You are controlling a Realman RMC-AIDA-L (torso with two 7-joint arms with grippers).
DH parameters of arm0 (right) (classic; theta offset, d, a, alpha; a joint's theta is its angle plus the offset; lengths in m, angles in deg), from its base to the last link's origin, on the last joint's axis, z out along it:
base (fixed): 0 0 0 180
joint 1: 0 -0.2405 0 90
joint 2: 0 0 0 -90
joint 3: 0 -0.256 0 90
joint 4: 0 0 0 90
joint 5: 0 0.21 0 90
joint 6: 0 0 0 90
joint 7: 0 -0.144 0 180
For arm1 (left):
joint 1: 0 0.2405 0 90
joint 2: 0 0 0 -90
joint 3: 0 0.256 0 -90
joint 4: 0 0 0 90
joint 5: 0 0.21 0 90
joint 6: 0 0 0 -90
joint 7: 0 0.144 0 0
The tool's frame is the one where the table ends.
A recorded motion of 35 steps. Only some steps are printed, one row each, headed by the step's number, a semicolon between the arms.
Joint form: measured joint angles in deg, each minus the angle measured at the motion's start. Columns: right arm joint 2, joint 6, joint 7, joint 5, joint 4, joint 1, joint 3; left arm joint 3, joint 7, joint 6, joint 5, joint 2, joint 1, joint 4.
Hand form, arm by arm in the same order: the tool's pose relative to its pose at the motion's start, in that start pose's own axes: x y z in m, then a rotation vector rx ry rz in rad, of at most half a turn. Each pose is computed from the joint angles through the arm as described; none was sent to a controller.
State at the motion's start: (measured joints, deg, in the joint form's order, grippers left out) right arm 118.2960 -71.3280 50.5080 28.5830 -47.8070 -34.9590 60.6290; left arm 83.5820 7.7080 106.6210 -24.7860 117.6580 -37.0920 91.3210
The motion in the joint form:
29: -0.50 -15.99 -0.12 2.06 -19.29 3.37 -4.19; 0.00 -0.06 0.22 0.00 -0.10 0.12 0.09
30: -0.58 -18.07 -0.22 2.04 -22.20 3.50 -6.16; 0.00 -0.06 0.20 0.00 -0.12 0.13 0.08
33: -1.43 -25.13 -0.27 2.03 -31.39 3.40 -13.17; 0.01 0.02 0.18 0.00 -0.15 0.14 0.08
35: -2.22 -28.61 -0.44 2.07 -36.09 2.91 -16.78; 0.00 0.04 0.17 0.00 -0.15 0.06 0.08
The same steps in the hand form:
29: -0.0113 0.0007 -0.0652 -0.0211 -0.0732 -0.0417; -0.0011 -0.0007 -0.0002 0.0011 -0.0037 -0.0024
30: -0.0128 -0.0020 -0.0782 -0.0101 -0.0966 -0.0353; -0.0011 -0.0009 -0.0001 0.0015 -0.0036 -0.0027
33: -0.0133 -0.0123 -0.1245 0.0386 -0.1692 -0.0164; -0.0012 -0.0011 -0.0002 0.0020 -0.0035 -0.0014
35: -0.0133 -0.0170 -0.1505 0.0754 -0.2074 -0.0103; -0.0007 -0.0009 -0.0004 0.0023 -0.0024 -0.0001

